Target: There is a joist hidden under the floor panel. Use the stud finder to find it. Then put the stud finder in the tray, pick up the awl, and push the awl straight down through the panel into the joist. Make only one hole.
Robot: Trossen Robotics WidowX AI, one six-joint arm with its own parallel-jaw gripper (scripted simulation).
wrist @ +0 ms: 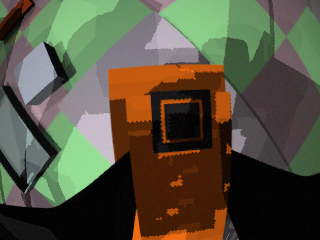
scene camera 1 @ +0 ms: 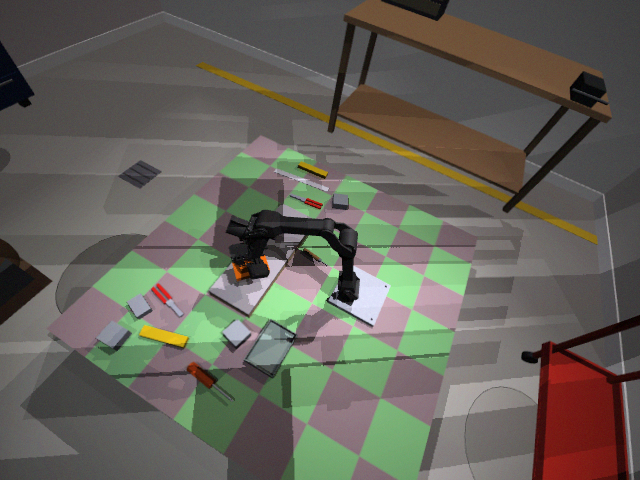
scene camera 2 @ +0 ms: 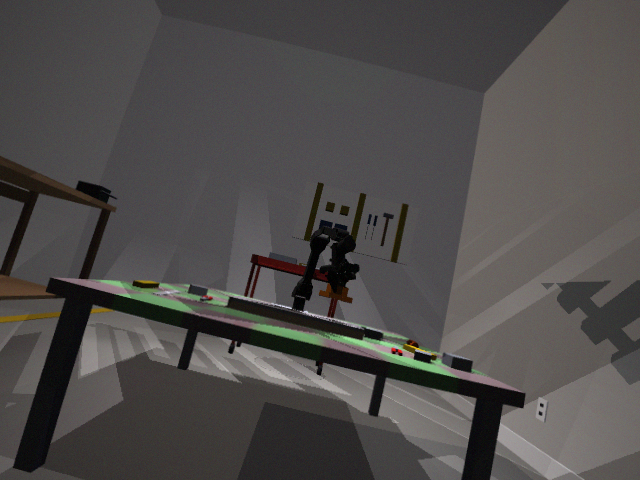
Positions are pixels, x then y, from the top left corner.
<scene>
my gripper: wrist; scene camera 1 248,266; scene camera 2
same spot on my gripper: [wrist: 259,194] = [scene camera 2: 337,281]
</scene>
